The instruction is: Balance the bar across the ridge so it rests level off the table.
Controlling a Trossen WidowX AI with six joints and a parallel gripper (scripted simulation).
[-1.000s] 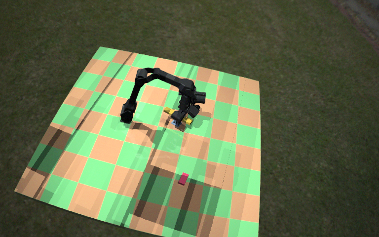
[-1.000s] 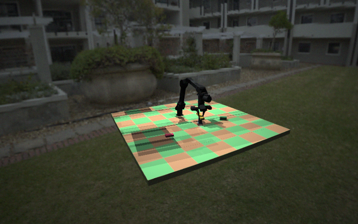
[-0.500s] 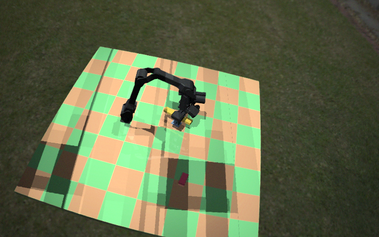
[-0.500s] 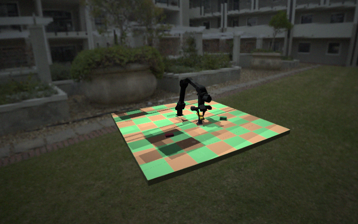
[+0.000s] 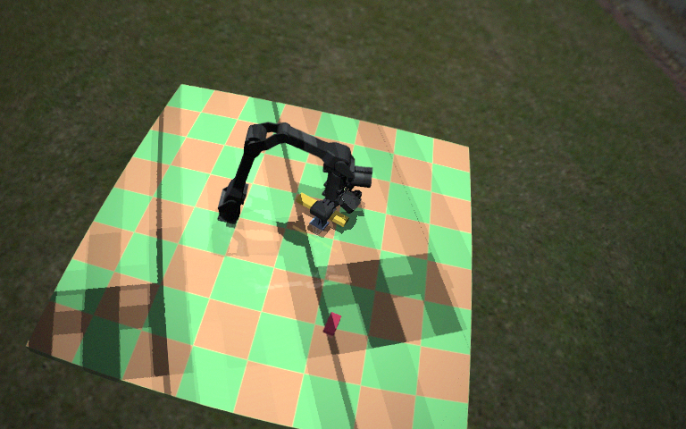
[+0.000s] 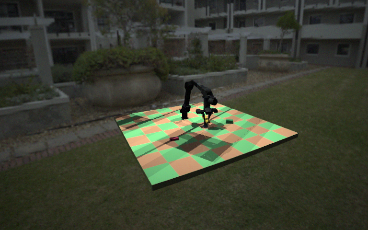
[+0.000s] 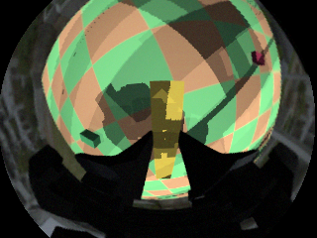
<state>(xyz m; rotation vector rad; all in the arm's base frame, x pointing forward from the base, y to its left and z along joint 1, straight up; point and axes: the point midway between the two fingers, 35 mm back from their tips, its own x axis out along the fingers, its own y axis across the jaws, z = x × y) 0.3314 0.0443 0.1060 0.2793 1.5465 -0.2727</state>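
Right now the yellow bar is 30 mm behind my gripper tip and 10 mm to the left of it. Also, from my gripper tip: magenta block 360 mm to the right, 80 mm ahead, 60 mm below; dark green block 250 mm to the left, 60 mm below, 20 mm ahead.
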